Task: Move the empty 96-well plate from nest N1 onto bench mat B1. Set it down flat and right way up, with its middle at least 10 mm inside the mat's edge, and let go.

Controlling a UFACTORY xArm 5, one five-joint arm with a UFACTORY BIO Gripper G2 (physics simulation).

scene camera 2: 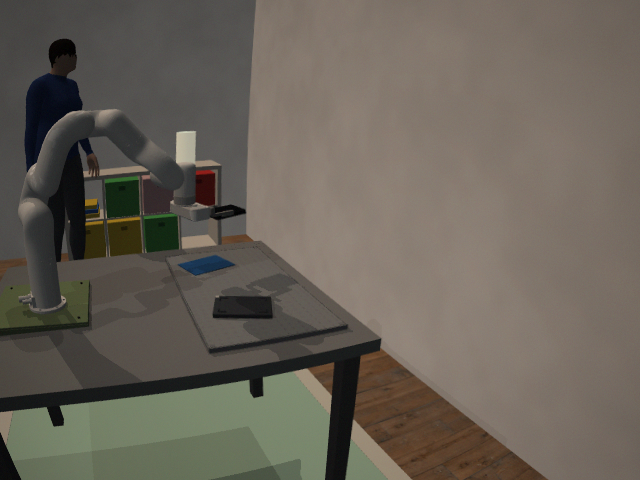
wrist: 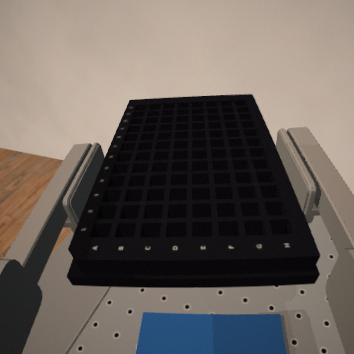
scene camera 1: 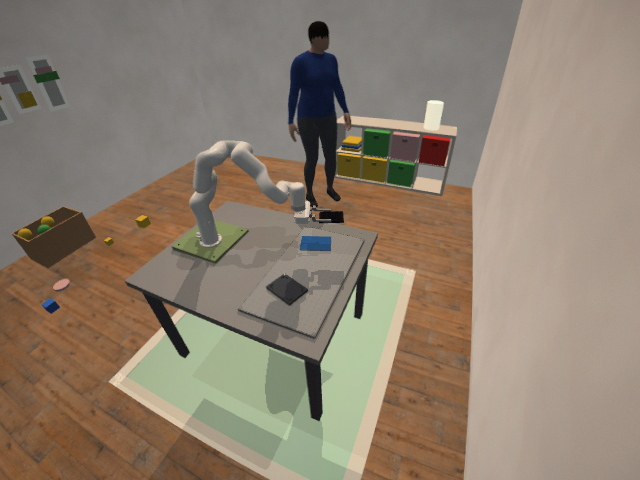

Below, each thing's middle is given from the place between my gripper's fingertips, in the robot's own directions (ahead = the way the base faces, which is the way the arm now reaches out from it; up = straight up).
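Scene:
The black 96-well plate [wrist: 191, 192] is 1 cm below my hand, and going by their middles it is the nearest to my hand of the things named here. I also see the dark nest N1 [scene camera 2: 235, 306], which is 14 cm behind my hand, 18 cm below it and 39 cm to the right of it.

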